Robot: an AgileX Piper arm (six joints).
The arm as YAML. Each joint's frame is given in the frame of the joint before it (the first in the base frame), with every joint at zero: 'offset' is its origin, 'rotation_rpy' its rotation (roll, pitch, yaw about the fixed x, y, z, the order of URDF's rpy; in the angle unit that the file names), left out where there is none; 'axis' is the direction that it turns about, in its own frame. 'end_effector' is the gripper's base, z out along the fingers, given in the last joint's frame.
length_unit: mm
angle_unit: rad
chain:
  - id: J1
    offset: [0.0, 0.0, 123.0]
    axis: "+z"
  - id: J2
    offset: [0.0, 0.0, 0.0]
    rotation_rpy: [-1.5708, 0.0, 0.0]
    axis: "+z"
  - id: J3
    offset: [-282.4, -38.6, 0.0]
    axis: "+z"
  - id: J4
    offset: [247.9, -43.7, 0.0]
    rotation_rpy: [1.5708, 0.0, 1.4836]
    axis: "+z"
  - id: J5
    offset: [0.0, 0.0, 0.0]
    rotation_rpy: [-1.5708, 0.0, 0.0]
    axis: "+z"
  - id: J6
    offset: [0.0, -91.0, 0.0]
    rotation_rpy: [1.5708, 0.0, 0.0]
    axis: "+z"
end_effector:
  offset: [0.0, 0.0, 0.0]
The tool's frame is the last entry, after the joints.
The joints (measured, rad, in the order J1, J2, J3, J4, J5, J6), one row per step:
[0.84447 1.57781 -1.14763 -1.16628 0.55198 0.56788]
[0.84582 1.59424 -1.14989 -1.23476 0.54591 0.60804]
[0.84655 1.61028 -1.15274 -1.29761 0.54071 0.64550]
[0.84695 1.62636 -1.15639 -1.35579 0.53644 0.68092]
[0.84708 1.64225 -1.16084 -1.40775 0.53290 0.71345]
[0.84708 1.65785 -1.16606 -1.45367 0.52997 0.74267]
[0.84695 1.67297 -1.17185 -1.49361 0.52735 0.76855]
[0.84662 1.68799 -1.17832 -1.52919 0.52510 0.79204]
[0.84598 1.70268 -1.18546 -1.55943 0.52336 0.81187]
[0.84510 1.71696 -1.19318 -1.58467 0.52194 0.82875]
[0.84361 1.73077 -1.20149 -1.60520 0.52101 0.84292]
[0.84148 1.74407 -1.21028 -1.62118 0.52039 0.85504]
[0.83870 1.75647 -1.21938 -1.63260 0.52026 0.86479]
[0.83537 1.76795 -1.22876 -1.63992 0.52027 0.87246]
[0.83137 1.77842 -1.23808 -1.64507 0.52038 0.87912]
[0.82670 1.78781 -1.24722 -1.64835 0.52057 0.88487]
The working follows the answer.
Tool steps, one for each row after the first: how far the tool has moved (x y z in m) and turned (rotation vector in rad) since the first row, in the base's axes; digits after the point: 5 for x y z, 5 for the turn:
[0.00320 0.00321 -0.00219 -0.01611 -0.02956 0.01128]
[0.00627 0.00633 -0.00438 -0.03024 -0.05587 0.02216]
[0.00928 0.00944 -0.00661 -0.04271 -0.07943 0.03254]
[0.01218 0.01252 -0.00888 -0.05314 -0.09963 0.04207]
[0.01496 0.01556 -0.01113 -0.06197 -0.11685 0.05088]
[0.01760 0.01852 -0.01335 -0.06926 -0.13120 0.05897]
[0.02021 0.02141 -0.01558 -0.07545 -0.14348 0.06624]
[0.02282 0.02414 -0.01776 -0.08102 -0.15358 0.07237]
[0.02541 0.02671 -0.01988 -0.08553 -0.16161 0.07728]
[0.02808 0.02899 -0.02187 -0.08903 -0.16785 0.08030]
[0.03085 0.03097 -0.02375 -0.09104 -0.17221 0.08128]
[0.03369 0.03254 -0.02540 -0.09178 -0.17501 0.08007]
[0.03656 0.03377 -0.02680 -0.09116 -0.17642 0.07710]
[0.03949 0.03461 -0.02793 -0.08955 -0.17729 0.07273]
[0.04246 0.03505 -0.02879 -0.08709 -0.17777 0.06706]

Tool pose at each row, in the base's axes (x y z in m, rotation vector in rad; rounded; the steps above come from the unrounded poses):
[0.26575 0.23311 0.29771 -1.09849 1.77998 -0.35481]
[0.26895 0.23632 0.29552 -1.10881 1.74704 -0.37732]
[0.27203 0.23944 0.29333 -1.11829 1.71703 -0.39645]
[0.27504 0.24256 0.29110 -1.12694 1.68966 -0.41287]
[0.27794 0.24564 0.28884 -1.13452 1.66572 -0.42620]
[0.28071 0.24867 0.28659 -1.14140 1.64483 -0.43701]
[0.28335 0.25163 0.28436 -1.14760 1.62692 -0.44545]
[0.28597 0.25452 0.28213 -1.15308 1.61136 -0.45237]
[0.28858 0.25725 0.27995 -1.15799 1.59841 -0.45837]
[0.29116 0.25983 0.27783 -1.16194 1.58809 -0.46319]
[0.29384 0.26211 0.27584 -1.16434 1.58053 -0.46738]
[0.29661 0.26408 0.27396 -1.16479 1.57597 -0.47060]
[0.29944 0.26565 0.27231 -1.16319 1.57420 -0.47326]
[0.30232 0.26688 0.27091 -1.15979 1.57480 -0.47511]
[0.30524 0.26772 0.26978 -1.15480 1.57678 -0.47667]
[0.30822 0.26816 0.26893 -1.14830 1.57994 -0.47804]

